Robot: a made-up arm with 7 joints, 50 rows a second.
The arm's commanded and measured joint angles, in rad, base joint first. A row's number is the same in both.
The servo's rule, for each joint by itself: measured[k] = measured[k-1] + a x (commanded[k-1-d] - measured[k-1]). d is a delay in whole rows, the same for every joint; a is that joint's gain. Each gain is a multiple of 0.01, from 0.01 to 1. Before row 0 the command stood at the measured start. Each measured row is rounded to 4 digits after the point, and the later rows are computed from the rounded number. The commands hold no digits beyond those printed.
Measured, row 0:
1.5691 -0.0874 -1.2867 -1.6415 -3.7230 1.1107 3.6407
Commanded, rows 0 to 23:
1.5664 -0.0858 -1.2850 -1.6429 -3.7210 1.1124 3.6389
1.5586 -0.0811 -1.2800 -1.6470 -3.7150 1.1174 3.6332
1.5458 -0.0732 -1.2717 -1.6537 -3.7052 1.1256 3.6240
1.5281 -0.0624 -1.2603 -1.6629 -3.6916 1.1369 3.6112
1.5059 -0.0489 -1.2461 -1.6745 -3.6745 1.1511 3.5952
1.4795 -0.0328 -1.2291 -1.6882 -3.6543 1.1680 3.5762
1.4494 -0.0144 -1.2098 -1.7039 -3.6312 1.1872 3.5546
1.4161 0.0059 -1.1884 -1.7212 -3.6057 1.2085 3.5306
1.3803 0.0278 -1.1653 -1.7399 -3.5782 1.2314 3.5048
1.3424 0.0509 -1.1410 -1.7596 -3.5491 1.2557 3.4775
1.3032 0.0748 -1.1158 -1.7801 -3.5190 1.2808 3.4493
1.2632 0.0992 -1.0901 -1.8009 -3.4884 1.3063 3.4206
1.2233 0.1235 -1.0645 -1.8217 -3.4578 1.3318 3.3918
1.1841 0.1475 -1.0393 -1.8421 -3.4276 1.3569 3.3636
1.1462 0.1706 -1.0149 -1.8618 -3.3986 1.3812 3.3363
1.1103 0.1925 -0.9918 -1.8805 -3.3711 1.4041 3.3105
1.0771 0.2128 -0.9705 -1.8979 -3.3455 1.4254 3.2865
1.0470 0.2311 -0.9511 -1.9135 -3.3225 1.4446 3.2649
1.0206 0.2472 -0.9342 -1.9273 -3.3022 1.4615 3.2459
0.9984 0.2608 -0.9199 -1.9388 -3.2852 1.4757 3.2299
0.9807 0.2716 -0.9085 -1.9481 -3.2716 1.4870 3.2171
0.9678 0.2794 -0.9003 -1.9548 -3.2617 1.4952 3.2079
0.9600 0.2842 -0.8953 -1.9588 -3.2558 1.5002 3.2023
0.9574 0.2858 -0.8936 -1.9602 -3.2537 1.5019 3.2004
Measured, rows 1 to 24:
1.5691 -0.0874 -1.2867 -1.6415 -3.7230 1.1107 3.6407
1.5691 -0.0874 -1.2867 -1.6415 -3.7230 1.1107 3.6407
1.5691 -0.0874 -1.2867 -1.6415 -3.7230 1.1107 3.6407
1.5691 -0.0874 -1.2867 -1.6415 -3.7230 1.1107 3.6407
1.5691 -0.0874 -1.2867 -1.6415 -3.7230 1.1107 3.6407
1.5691 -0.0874 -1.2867 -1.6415 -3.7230 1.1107 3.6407
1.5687 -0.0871 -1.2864 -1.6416 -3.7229 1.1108 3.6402
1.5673 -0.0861 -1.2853 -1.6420 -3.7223 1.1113 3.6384
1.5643 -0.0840 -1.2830 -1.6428 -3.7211 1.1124 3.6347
1.5592 -0.0805 -1.2791 -1.6442 -3.7190 1.1144 3.6286
1.5517 -0.0754 -1.2735 -1.6463 -3.7159 1.1173 3.6199
1.5416 -0.0686 -1.2660 -1.6492 -3.7116 1.1214 3.6085
1.5287 -0.0599 -1.2564 -1.6530 -3.7060 1.1267 3.5945
1.5129 -0.0494 -1.2448 -1.6578 -3.6990 1.1332 3.5779
1.4943 -0.0370 -1.2313 -1.6635 -3.6905 1.1411 3.5589
1.4730 -0.0229 -1.2159 -1.6702 -3.6806 1.1503 3.5377
1.4492 -0.0073 -1.1989 -1.6779 -3.6693 1.1607 3.5147
1.4232 0.0097 -1.1804 -1.6865 -3.6566 1.1723 3.4902
1.3952 0.0279 -1.1607 -1.6960 -3.6427 1.1851 3.4646
1.3656 0.0470 -1.1401 -1.7062 -3.6276 1.1988 3.4383
1.3349 0.0668 -1.1188 -1.7171 -3.6116 1.2134 3.4118
1.3035 0.0869 -1.0972 -1.7285 -3.5948 1.2287 3.3855
1.2718 0.1070 -1.0757 -1.7404 -3.5773 1.2444 3.3598
1.2403 0.1269 -1.0545 -1.7525 -3.5595 1.2604 3.3351
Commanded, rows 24 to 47:
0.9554 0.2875 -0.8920 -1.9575 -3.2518 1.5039 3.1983
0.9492 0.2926 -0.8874 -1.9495 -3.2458 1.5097 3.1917
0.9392 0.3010 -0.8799 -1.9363 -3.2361 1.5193 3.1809
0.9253 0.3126 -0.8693 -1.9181 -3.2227 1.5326 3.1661
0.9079 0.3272 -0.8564 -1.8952 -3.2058 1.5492 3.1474
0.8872 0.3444 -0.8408 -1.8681 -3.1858 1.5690 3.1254
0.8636 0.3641 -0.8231 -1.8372 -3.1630 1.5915 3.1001
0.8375 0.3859 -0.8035 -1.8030 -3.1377 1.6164 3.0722
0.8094 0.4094 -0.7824 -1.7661 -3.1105 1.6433 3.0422
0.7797 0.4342 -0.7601 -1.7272 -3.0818 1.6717 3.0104
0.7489 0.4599 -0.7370 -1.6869 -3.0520 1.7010 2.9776
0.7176 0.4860 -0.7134 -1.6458 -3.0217 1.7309 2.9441
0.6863 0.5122 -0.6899 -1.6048 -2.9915 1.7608 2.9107
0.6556 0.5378 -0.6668 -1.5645 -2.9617 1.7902 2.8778
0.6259 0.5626 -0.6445 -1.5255 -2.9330 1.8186 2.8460
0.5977 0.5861 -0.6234 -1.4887 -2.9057 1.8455 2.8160
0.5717 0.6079 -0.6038 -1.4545 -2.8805 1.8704 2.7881
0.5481 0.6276 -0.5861 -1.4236 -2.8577 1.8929 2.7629
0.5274 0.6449 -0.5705 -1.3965 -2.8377 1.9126 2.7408
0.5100 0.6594 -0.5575 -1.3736 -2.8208 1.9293 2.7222
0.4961 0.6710 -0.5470 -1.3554 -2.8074 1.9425 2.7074
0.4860 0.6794 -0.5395 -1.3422 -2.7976 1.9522 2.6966
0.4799 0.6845 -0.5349 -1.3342 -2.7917 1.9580 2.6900
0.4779 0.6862 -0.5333 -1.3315 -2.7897 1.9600 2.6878
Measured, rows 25 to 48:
1.2095 0.1461 -1.0340 -1.7647 -3.5415 1.2765 3.3119
1.1799 0.1645 -1.0146 -1.7769 -3.5236 1.2924 3.2906
1.1520 0.1816 -0.9966 -1.7889 -3.5060 1.3080 3.2715
1.1262 0.1972 -0.9802 -1.8005 -3.4889 1.3230 3.2550
1.1029 0.2111 -0.9658 -1.8116 -3.4726 1.3372 3.2413
1.0825 0.2231 -0.9535 -1.8220 -3.4573 1.3504 3.2307
1.0647 0.2334 -0.9430 -1.8315 -3.4429 1.3627 3.2223
1.0485 0.2429 -0.9335 -1.8398 -3.4291 1.3745 3.2143
1.0332 0.2522 -0.9244 -1.8466 -3.4156 1.3861 3.2056
1.0181 0.2619 -0.9150 -1.8516 -3.4021 1.3978 3.1953
1.0027 0.2723 -0.9050 -1.8547 -3.3884 1.4099 3.1828
0.9865 0.2838 -0.8941 -1.8556 -3.3742 1.4226 3.1679
0.9693 0.2966 -0.8820 -1.8543 -3.3594 1.4361 3.1503
0.9508 0.3109 -0.8687 -1.8507 -3.3439 1.4505 3.1300
0.9310 0.3267 -0.8540 -1.8448 -3.3276 1.4659 3.1072
0.9098 0.3439 -0.8380 -1.8366 -3.3104 1.4824 3.0820
0.8873 0.3625 -0.8208 -1.8261 -3.2923 1.4999 3.0549
0.8635 0.3823 -0.8025 -1.8135 -3.2734 1.5184 3.0261
0.8387 0.4031 -0.7834 -1.7989 -3.2537 1.5378 2.9961
0.8131 0.4247 -0.7636 -1.7825 -3.2333 1.5580 2.9653
0.7869 0.4468 -0.7434 -1.7645 -3.2123 1.5788 2.9343
0.7604 0.4691 -0.7230 -1.7452 -3.1908 1.6001 2.9035
0.7340 0.4913 -0.7027 -1.7249 -3.1691 1.6217 2.8735
0.7080 0.5131 -0.6829 -1.7038 -3.1473 1.6434 2.8447

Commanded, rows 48 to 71:
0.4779 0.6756 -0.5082 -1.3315 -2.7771 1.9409 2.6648
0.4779 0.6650 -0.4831 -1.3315 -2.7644 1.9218 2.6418
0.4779 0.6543 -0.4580 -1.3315 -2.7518 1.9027 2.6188
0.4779 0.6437 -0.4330 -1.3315 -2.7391 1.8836 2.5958
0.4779 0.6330 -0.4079 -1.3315 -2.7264 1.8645 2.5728
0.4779 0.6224 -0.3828 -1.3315 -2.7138 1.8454 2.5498
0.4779 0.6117 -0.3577 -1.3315 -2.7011 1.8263 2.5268
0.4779 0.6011 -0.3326 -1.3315 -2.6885 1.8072 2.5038
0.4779 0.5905 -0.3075 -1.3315 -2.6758 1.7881 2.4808
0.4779 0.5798 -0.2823 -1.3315 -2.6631 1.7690 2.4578
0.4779 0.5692 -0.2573 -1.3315 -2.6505 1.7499 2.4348
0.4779 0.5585 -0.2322 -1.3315 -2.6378 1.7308 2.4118
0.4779 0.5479 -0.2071 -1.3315 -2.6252 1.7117 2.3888
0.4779 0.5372 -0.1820 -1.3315 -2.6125 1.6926 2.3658
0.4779 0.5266 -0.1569 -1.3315 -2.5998 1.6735 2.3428
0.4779 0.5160 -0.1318 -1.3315 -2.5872 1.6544 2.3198
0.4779 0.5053 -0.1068 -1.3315 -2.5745 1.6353 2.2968
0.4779 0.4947 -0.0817 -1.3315 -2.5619 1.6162 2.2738
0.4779 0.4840 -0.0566 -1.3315 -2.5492 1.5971 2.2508
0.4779 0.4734 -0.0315 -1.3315 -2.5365 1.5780 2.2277
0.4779 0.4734 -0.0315 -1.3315 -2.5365 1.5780 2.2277
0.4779 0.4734 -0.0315 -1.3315 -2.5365 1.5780 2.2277
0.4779 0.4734 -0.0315 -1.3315 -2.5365 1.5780 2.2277
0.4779 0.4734 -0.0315 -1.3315 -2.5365 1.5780 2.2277
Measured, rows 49 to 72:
0.6827 0.5342 -0.6638 -1.6823 -3.1256 1.6649 2.8177
0.6585 0.5542 -0.6457 -1.6607 -3.1043 1.6861 2.7929
0.6358 0.5729 -0.6289 -1.6393 -3.0835 1.7066 2.7707
0.6148 0.5899 -0.6137 -1.6185 -3.0635 1.7262 2.7514
0.5959 0.6050 -0.6003 -1.5986 -3.0445 1.7447 2.7354
0.5794 0.6180 -0.5889 -1.5799 -3.0267 1.7619 2.7230
0.5652 0.6272 -0.5752 -1.5625 -3.0092 1.7762 2.7079
0.5530 0.6332 -0.5595 -1.5463 -2.9921 1.7878 2.6907
0.5425 0.6366 -0.5422 -1.5313 -2.9753 1.7970 2.6720
0.5335 0.6377 -0.5236 -1.5173 -2.9588 1.8039 2.6522
0.5257 0.6369 -0.5039 -1.5043 -2.9425 1.8087 2.6316
0.5190 0.6346 -0.4833 -1.4922 -2.9265 1.8116 2.6103
0.5132 0.6309 -0.4619 -1.4810 -2.9107 1.8128 2.5886
0.5083 0.6261 -0.4399 -1.4705 -2.8951 1.8124 2.5666
0.5040 0.6204 -0.4174 -1.4608 -2.8797 1.8105 2.5443
0.5003 0.6139 -0.3944 -1.4517 -2.8645 1.8072 2.5218
0.4972 0.6067 -0.3711 -1.4433 -2.8495 1.8026 2.4992
0.4945 0.5990 -0.3475 -1.4355 -2.8347 1.7969 2.4765
0.4922 0.5908 -0.3236 -1.4282 -2.8200 1.7901 2.4537
0.4902 0.5822 -0.2995 -1.4214 -2.8055 1.7823 2.4308
0.4885 0.5733 -0.2753 -1.4151 -2.7911 1.7736 2.4079
0.4870 0.5641 -0.2509 -1.4092 -2.7768 1.7641 2.3850
0.4857 0.5547 -0.2264 -1.4038 -2.7626 1.7538 2.3621
0.4846 0.5451 -0.2018 -1.3987 -2.7486 1.7428 2.3391

